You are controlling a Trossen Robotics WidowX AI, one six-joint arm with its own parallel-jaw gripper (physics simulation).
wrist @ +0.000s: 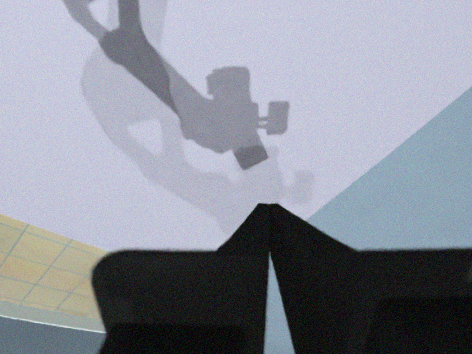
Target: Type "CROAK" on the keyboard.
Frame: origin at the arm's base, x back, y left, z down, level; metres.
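Where they show: gripper, between the fingertips: [267,213].
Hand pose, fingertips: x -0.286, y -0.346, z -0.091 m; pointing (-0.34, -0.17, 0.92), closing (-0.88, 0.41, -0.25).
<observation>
After its pixels a point has its place.
My gripper [267,213] @[x -0.286, y -0.346, z -0.091 m] is black and shut, its two fingertips pressed together at the lower middle of the wrist view. No object shows between the fingers. The fingertips are above a pale lavender table top [360,60] @[x -0.546, y -0.243, z 0.226 m]; how high they are is hard to tell. The keyboard does not show in this view, so where the gripper is relative to it cannot be seen.
Grey shadows of the arm and gripper fall across the table top. Its straight edge runs diagonally at the right, with a blue-grey surface [420,185] beyond it. A yellow-tan tiled surface [35,265] with a pale rim lies at the lower left.
</observation>
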